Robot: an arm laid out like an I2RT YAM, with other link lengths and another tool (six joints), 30 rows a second.
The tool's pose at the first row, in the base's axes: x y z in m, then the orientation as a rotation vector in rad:
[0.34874 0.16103 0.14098 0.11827 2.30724 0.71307]
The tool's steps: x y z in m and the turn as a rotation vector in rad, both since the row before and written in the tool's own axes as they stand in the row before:
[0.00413 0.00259 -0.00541 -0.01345 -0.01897 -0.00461]
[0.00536 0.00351 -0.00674 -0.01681 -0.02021 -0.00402]
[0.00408 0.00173 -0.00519 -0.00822 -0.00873 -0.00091]
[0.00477 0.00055 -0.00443 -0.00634 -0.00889 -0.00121]
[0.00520 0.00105 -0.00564 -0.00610 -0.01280 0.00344]
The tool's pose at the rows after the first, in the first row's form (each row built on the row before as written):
[0.34181 0.16187 0.14306 0.11304 2.28361 0.72206]
[0.33293 0.16318 0.14549 0.10737 2.25751 0.73472]
[0.32622 0.16333 0.14672 0.10541 2.24592 0.74163]
[0.31970 0.16306 0.14639 0.10408 2.23487 0.74621]
[0.31197 0.16275 0.14664 0.10946 2.22067 0.75217]

